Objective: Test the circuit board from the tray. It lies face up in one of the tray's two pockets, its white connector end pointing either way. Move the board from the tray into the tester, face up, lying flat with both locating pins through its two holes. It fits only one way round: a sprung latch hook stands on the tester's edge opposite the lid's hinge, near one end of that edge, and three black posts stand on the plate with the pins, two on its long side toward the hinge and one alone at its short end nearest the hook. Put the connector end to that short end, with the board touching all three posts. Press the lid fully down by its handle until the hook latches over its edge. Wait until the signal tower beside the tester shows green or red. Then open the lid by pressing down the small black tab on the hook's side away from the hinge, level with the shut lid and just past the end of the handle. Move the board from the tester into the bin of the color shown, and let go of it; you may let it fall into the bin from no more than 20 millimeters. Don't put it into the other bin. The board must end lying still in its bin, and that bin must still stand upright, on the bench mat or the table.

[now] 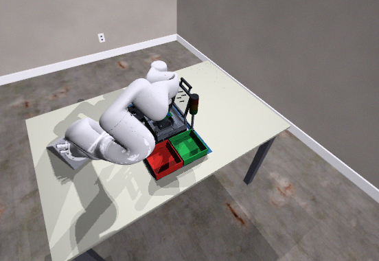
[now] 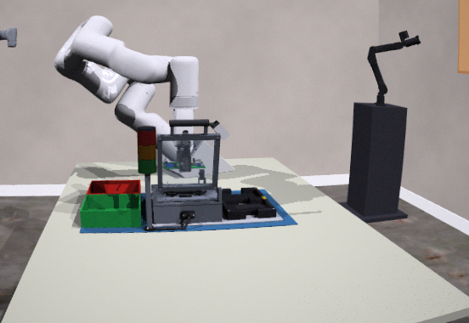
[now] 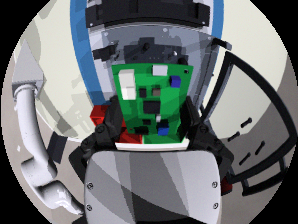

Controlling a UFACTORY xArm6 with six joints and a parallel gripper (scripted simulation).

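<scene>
Right now the green circuit board is right at my hand. The rest, counted from my hand: tester plate 10 mm ahead, 10 mm to the left, 70 mm below; green bin 50 mm ahead, 200 mm to the right, 120 mm below; clear lid 130 mm ahead, 50 mm above.
</scene>
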